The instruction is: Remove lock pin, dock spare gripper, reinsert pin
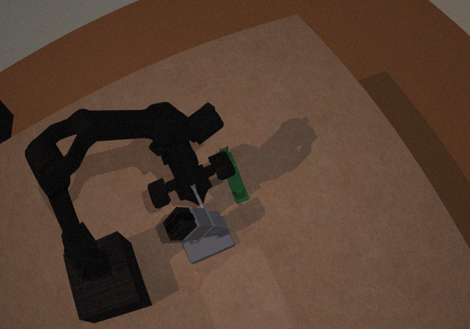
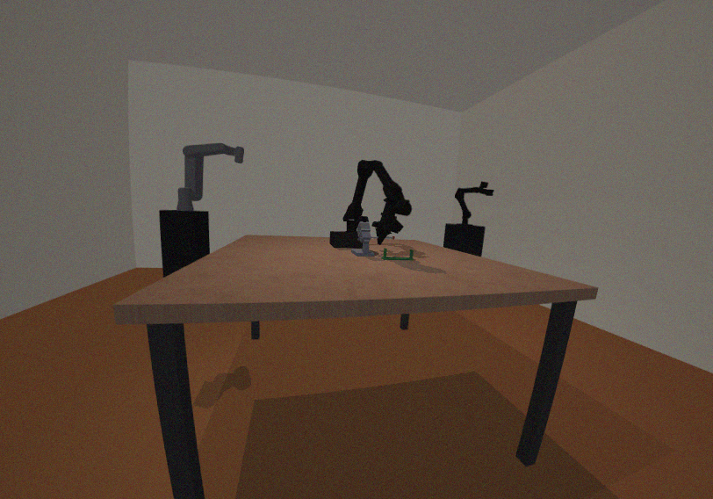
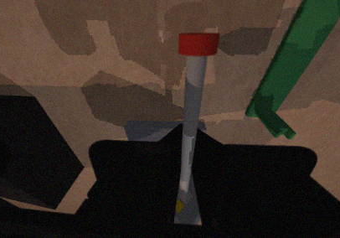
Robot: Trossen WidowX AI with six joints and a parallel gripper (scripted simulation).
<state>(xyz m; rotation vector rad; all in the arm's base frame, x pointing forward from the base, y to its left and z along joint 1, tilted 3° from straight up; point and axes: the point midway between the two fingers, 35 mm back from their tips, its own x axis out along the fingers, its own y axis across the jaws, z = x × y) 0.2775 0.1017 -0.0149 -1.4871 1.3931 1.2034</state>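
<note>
My gripper tip is now 7 cm to the left of the grey mount. The rest, counted from my gripper tip: spare gripper (7 cm to the right, 7 cm above, 2 cm behind); green cradle (9 cm ahead, 7 cm to the left, 3 cm below).
</note>
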